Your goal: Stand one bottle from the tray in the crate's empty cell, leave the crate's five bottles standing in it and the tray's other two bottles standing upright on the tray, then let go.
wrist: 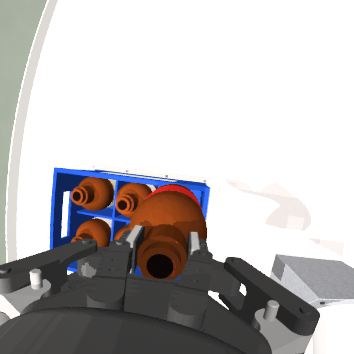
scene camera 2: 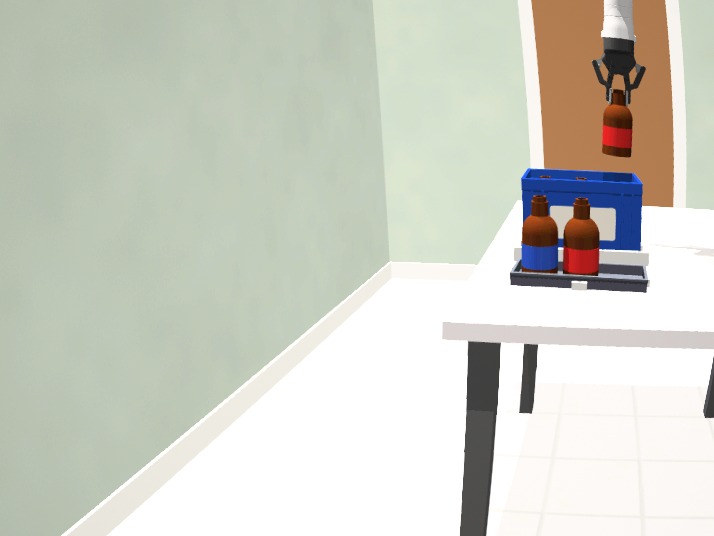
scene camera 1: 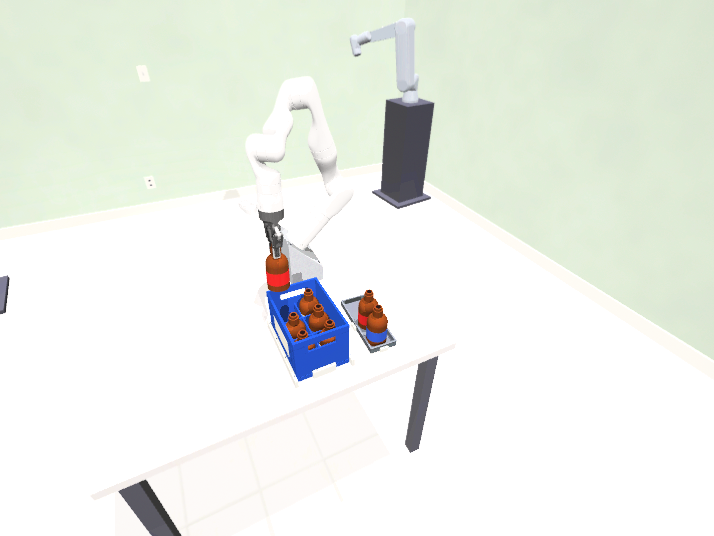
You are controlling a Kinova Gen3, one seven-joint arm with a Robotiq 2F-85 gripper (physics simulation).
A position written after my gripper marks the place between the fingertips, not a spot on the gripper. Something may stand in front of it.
In view: my gripper (scene camera 2: 618,105).
My gripper also shows in the wrist view (wrist: 164,239) and in scene camera 1 (scene camera 1: 274,255).
